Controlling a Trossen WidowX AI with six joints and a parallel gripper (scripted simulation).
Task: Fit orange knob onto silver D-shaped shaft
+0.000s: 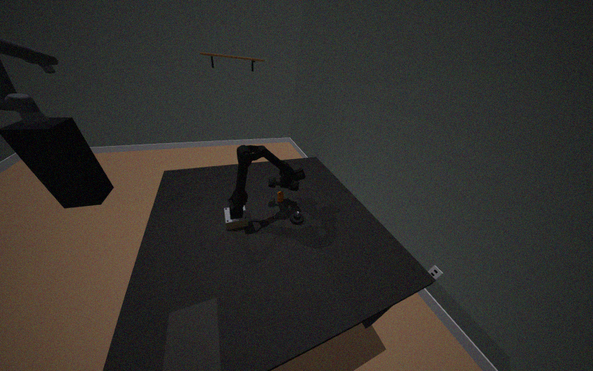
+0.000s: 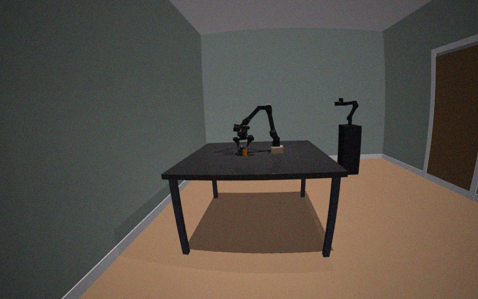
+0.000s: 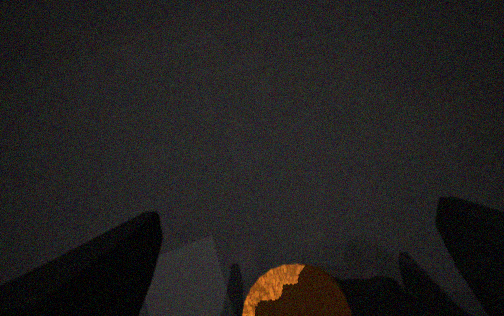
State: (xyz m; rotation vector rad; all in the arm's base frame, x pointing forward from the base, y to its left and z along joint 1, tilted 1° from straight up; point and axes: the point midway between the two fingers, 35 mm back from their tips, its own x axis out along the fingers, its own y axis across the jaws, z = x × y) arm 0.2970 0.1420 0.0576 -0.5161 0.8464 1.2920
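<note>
The orange knob is 1 cm behind my gripper tip, 3 cm to the right of it and 4 cm below it. The rest, counted from my gripper tip: dark round pedestal: 4 cm ahead, 22 cm to the right, 6 cm below.
</note>
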